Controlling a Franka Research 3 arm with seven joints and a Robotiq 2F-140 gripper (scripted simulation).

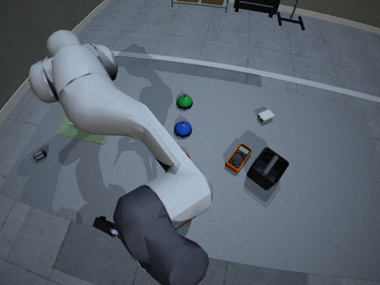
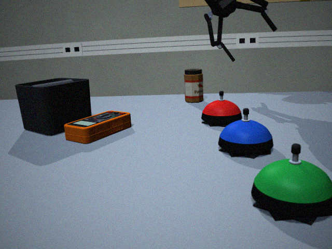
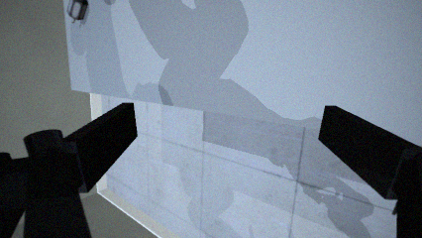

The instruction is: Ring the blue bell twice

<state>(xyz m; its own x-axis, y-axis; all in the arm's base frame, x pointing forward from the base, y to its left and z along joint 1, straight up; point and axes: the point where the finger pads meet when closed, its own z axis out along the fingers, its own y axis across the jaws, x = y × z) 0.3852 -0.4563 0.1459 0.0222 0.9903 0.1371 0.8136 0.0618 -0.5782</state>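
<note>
Now: the blue bell 50 cm to the left of my hand, 11 cm below it and 6 cm ahead of it. The rest, counted from my hand: white box (68 cm to the left, 44 cm ahead, 14 cm below); then jar (17 cm ahead, 11 cm below, 10 cm to the left); then black bin (45 cm ahead, 36 cm to the left, 11 cm below).
</note>
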